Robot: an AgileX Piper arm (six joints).
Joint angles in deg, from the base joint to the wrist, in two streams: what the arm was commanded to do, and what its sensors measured. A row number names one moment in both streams.
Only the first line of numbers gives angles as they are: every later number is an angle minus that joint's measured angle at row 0.
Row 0, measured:
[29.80 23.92 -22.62 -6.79 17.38 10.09]
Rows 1 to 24, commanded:
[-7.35 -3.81 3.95 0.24 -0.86 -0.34]
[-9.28 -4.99 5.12 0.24 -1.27 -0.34]
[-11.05 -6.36 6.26 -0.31 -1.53 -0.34]
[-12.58 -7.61 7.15 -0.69 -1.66 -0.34]
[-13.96 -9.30 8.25 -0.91 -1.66 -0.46]
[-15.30 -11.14 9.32 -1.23 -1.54 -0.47]
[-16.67 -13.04 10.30 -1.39 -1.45 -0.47]
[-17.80 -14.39 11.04 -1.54 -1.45 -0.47]
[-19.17 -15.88 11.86 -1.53 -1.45 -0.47]
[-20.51 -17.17 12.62 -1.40 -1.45 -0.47]
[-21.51 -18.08 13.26 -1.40 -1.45 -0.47]
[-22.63 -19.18 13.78 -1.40 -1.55 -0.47]
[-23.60 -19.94 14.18 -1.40 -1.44 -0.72]
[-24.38 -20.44 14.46 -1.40 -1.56 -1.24]
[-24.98 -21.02 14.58 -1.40 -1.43 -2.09]
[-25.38 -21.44 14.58 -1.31 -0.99 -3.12]
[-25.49 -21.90 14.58 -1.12 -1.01 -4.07]
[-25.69 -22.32 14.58 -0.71 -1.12 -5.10]
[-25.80 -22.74 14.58 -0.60 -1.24 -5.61]
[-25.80 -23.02 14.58 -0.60 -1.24 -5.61]
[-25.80 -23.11 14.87 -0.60 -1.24 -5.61]
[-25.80 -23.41 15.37 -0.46 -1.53 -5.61]
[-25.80 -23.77 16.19 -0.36 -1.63 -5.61]
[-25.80 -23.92 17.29 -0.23 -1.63 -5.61]
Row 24, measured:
[-25.55 -22.93 14.73 -0.69 -0.79 -4.75]
